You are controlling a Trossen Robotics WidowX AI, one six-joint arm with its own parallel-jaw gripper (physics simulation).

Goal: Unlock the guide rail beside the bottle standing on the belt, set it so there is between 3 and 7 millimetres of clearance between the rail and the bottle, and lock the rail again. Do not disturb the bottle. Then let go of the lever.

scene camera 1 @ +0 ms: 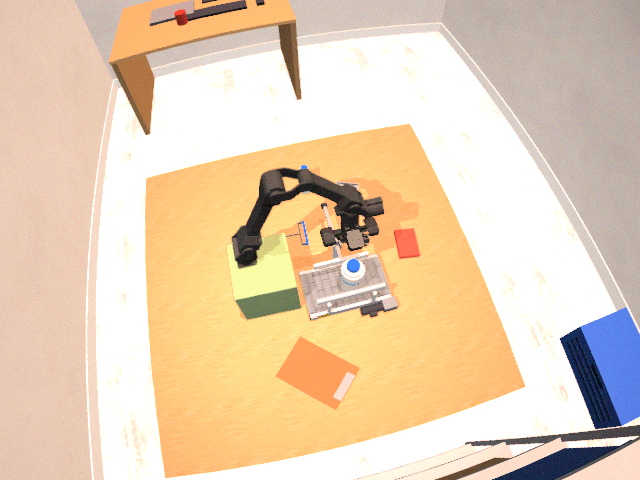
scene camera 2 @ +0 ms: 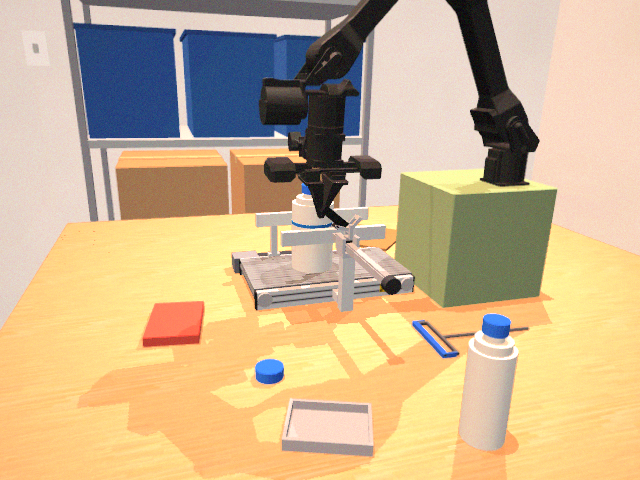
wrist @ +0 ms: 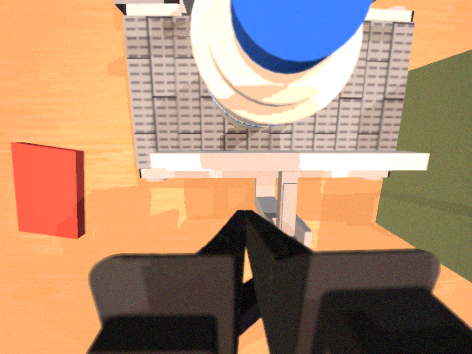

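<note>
The white bottle with a blue cap [scene camera 1: 353,266] [scene camera 2: 311,258] [wrist: 300,40] stands upright on the belt [scene camera 1: 323,283] [scene camera 2: 268,272] [wrist: 170,100]. The near guide rail [scene camera 1: 326,264] [scene camera 2: 310,237] [wrist: 225,161] runs beside it; a gap shows in the wrist view, its size in millimetres cannot be told. The black lever [scene camera 2: 337,217] slants up from the rail's clamp [scene camera 2: 345,240]; part of it shows behind the fingers in the wrist view. My gripper [scene camera 2: 321,213] [wrist: 244,217] is shut and empty, its tips close by the lever's upper end. Whether they touch is unclear.
A rod with a black knob [scene camera 1: 324,205] [scene camera 2: 390,284] sticks out from the clamp. The far rail [scene camera 1: 351,292] lies behind the bottle. A green block [scene camera 1: 266,268] [scene camera 2: 496,242] stands beside the belt. A red box [scene camera 1: 407,242] [scene camera 2: 174,322] [wrist: 47,190], second bottle [scene camera 2: 485,392] and tray [scene camera 2: 328,426] are around.
</note>
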